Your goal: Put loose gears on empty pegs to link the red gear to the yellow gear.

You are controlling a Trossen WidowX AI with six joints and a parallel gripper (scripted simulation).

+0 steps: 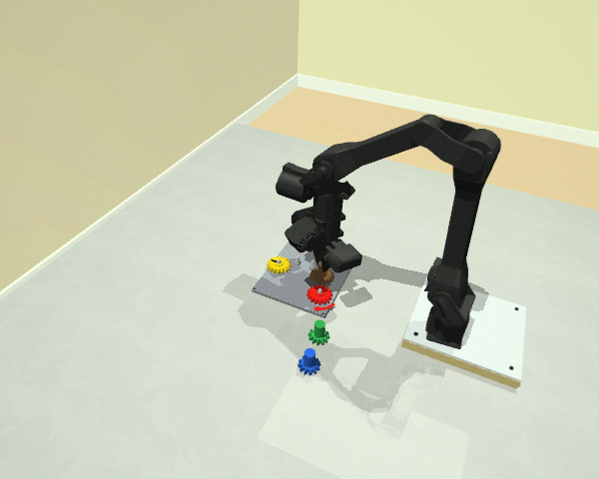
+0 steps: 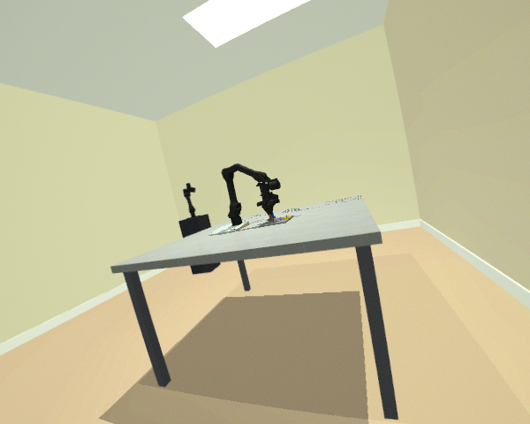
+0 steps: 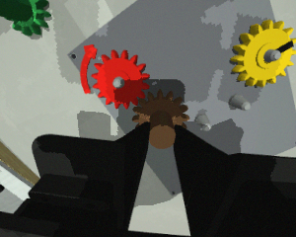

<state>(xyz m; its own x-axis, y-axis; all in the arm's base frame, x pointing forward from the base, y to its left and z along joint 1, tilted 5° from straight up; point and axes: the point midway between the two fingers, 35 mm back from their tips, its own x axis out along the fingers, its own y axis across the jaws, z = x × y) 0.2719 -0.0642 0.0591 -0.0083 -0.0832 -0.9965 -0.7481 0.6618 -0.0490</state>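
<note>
Now: gripper tip 5 cm to the right of the red gear, 3 cm above it and 1 cm past it. The rest, counted from my gripper tip: yellow gear: 10 cm ahead, 3 cm below, 1 cm to the right; red arrow: 8 cm to the left, 4 cm below, 3 cm behind; brown gear: 1 cm below.
</note>
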